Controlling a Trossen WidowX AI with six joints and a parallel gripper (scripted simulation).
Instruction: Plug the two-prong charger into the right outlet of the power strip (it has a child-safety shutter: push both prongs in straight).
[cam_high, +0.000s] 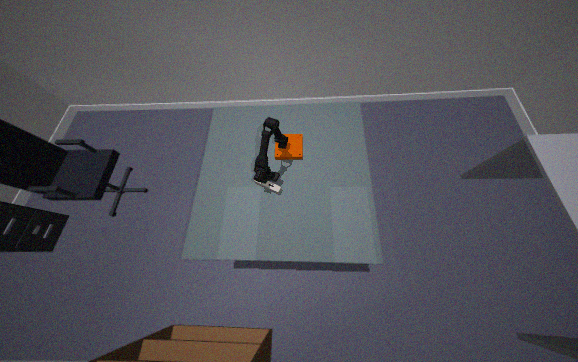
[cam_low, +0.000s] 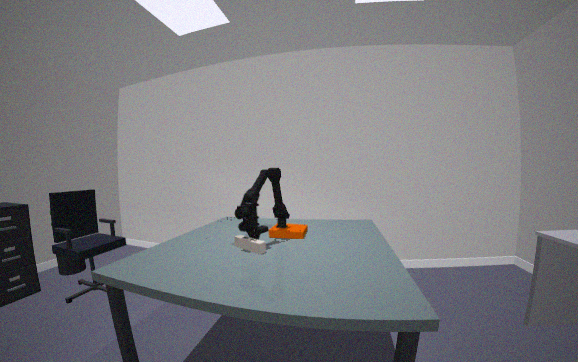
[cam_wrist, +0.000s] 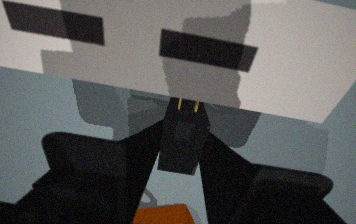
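Now: gripper tip 20 mm short of the black two-prong charger, 10 mm to the left of it and 10 mm below it.
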